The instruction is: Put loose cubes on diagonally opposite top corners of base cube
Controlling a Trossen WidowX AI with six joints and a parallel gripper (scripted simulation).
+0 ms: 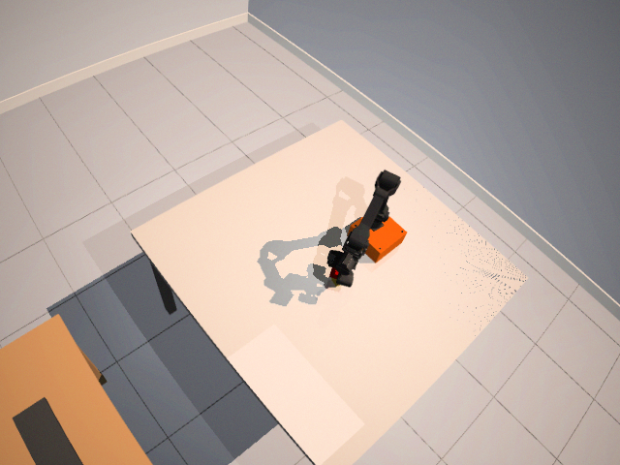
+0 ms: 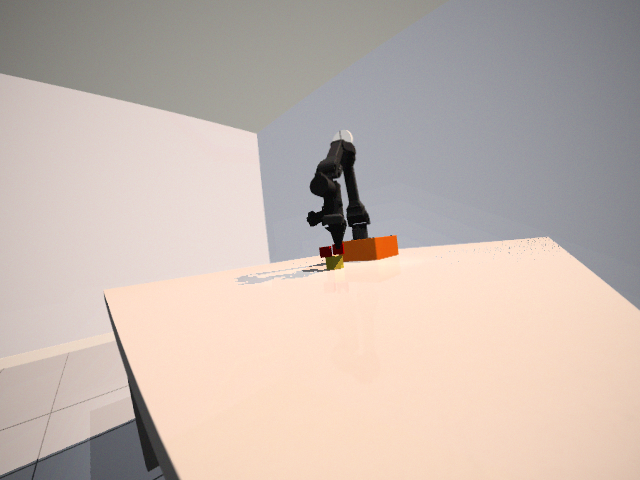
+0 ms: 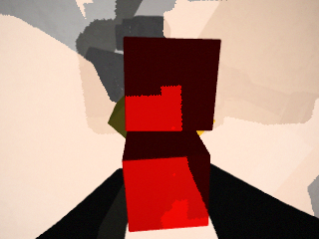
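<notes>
Now: gripper tip 40 mm above the yellow base cube, 10 mm to the left of it and 10 mm short of it.
</notes>
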